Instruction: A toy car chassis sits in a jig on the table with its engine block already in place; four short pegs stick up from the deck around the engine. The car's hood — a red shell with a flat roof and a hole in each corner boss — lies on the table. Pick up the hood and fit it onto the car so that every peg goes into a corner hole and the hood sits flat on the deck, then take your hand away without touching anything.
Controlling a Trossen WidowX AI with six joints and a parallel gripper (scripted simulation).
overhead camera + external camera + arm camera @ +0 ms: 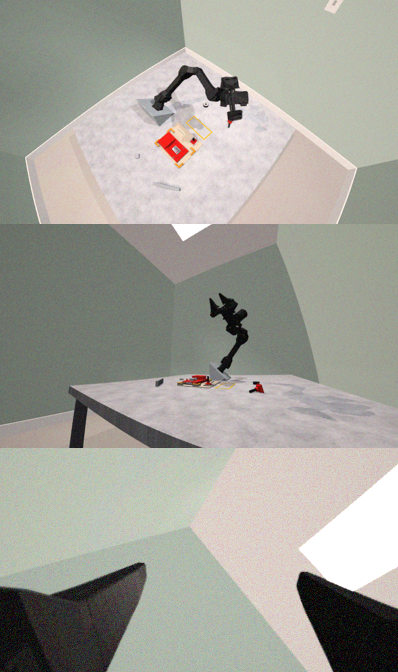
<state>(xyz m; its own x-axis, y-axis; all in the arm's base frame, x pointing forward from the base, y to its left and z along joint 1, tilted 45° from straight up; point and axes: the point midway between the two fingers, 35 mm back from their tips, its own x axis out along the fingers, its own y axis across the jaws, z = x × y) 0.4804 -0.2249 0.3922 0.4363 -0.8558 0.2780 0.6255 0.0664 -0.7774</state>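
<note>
Right now the red hood is 48 cm below my gripper tip, 30 cm behind it and 23 cm to the right of it. Also, from my gripper tip: engine block (49 cm below, 23 cm to the right, 21 cm behind); then small ring (51 cm below, 28 cm behind, 18 cm to the left).
</note>
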